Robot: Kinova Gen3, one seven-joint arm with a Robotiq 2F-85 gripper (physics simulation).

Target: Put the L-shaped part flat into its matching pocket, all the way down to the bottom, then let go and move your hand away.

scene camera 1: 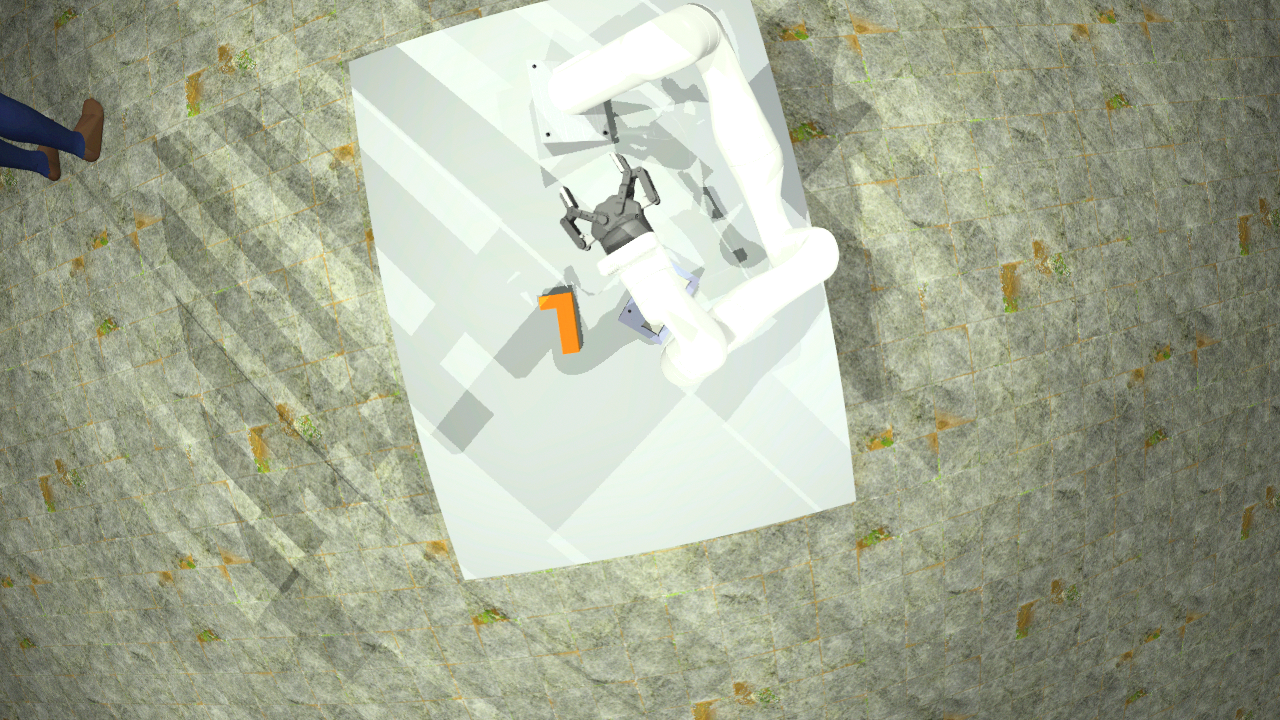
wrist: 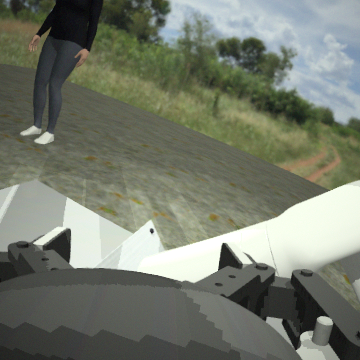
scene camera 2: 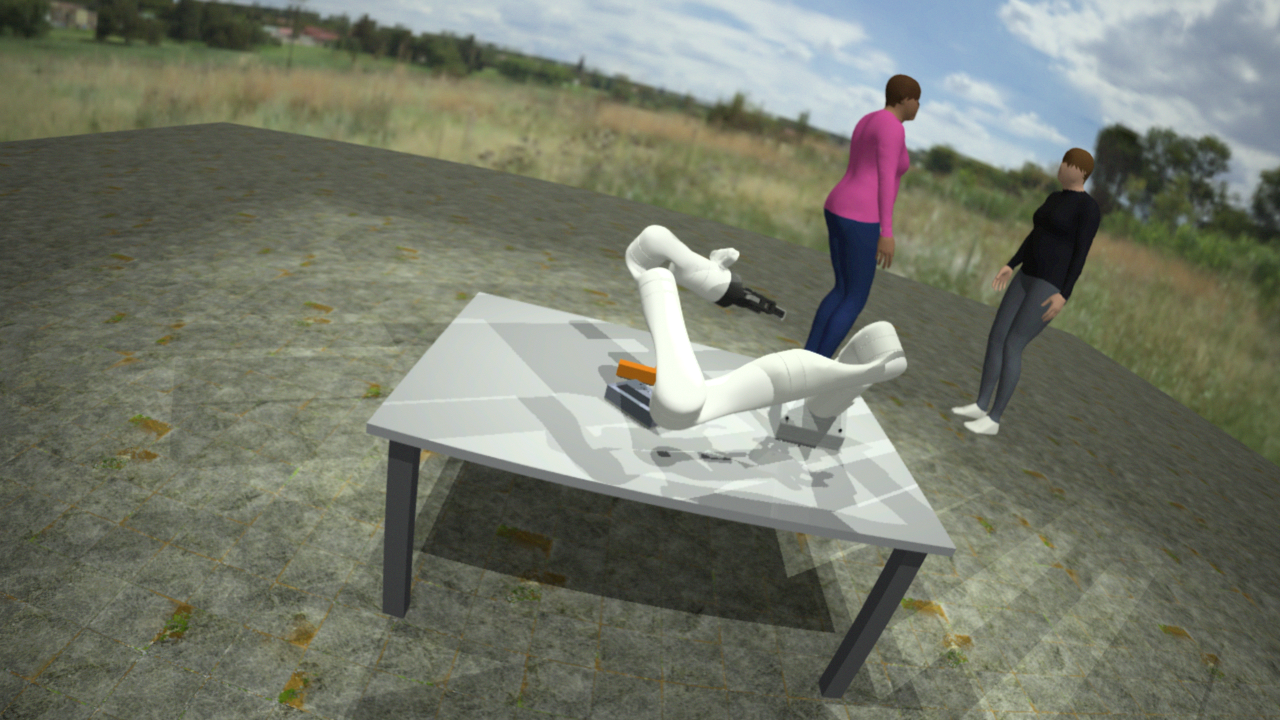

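Seen in the pictures: gripper, fingertip midpoint: [scene camera 1: 588, 170] [wrist: 144, 252] [scene camera 2: 772, 312]; arm's base, origin of the base link: [scene camera 1: 568, 92] [scene camera 2: 822, 399].
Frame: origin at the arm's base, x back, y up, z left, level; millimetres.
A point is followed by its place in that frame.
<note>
The orange L-shaped part [scene camera 1: 567, 328] @[x -431, y -64, z -61 mm] [scene camera 2: 635, 371] @[x -434, y -72, z -46 mm] lies on the table, apart from the pocket block. The blue-grey block [scene camera 1: 634, 322] @[x -436, y -58, z 62 mm] [scene camera 2: 625, 400] @[x -437, y -66, z 140 mm] with the pocket is right of the part in scene camera 1; my arm hides much of it there and its right end in scene camera 2. My gripper [scene camera 1: 590, 177] @[x -182, y 170, z 26 mm] [scene camera 2: 781, 313] @[x -182, y 170, z 26 mm] [wrist: 144, 252] @[x -182, y 170, z 26 mm] is open and empty. It is high above the table, away from the part, and points sideways towards the base side. Neither part nor block shows in the wrist view.
The white table [scene camera 1: 626, 474] @[x -728, y -94, z 7 mm] [scene camera 2: 465, 394] @[x -747, y -94, z 258 mm] carries the arm's base plate [scene camera 1: 572, 132] @[x -81, y 7, z -1 mm] [scene camera 2: 810, 436] @[x -12, y -73, z 59 mm]. My arm's elbow bends over the block. A person in pink [scene camera 2: 868, 170] and a person in black [scene camera 2: 1060, 234] [wrist: 74, 22] stand on the ground beyond the table.
</note>
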